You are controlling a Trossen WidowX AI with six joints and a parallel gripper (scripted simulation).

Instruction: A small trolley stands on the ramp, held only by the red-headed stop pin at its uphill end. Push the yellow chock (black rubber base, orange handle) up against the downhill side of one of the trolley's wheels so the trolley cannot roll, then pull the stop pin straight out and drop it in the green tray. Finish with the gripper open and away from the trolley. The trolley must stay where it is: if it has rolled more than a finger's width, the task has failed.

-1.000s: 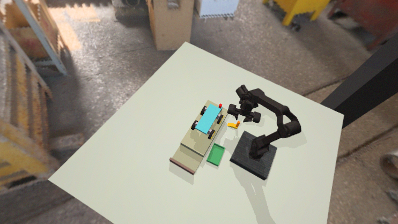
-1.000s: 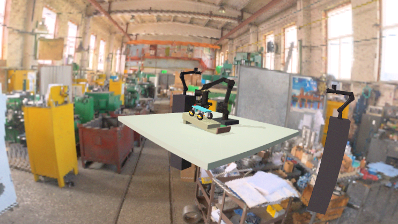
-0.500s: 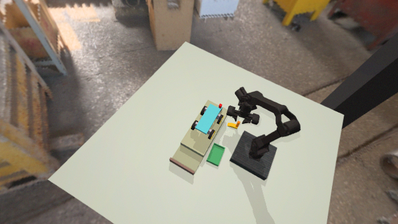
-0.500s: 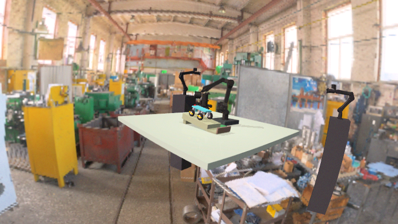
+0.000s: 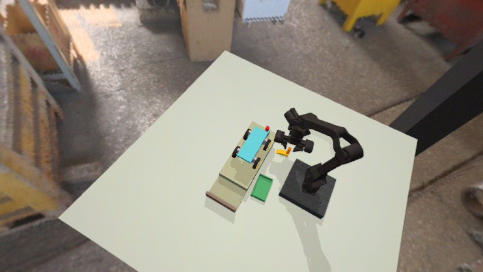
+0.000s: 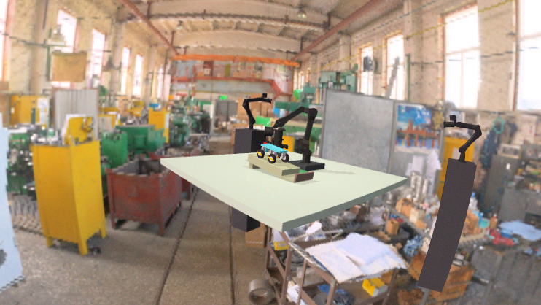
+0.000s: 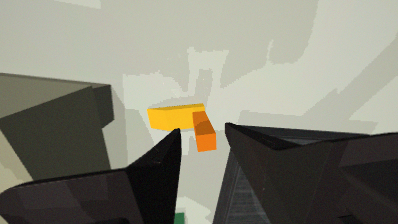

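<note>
Right now my gripper tip is 3 cm above the yellow chock and 2 cm short of it. The rest, counted from my gripper tip: ramp 18 cm ahead, 10 cm to the left; then stop pin 14 cm ahead, 9 cm above, 1 cm to the right; then trolley 18 cm ahead, 10 cm to the left, 7 cm above.
</note>
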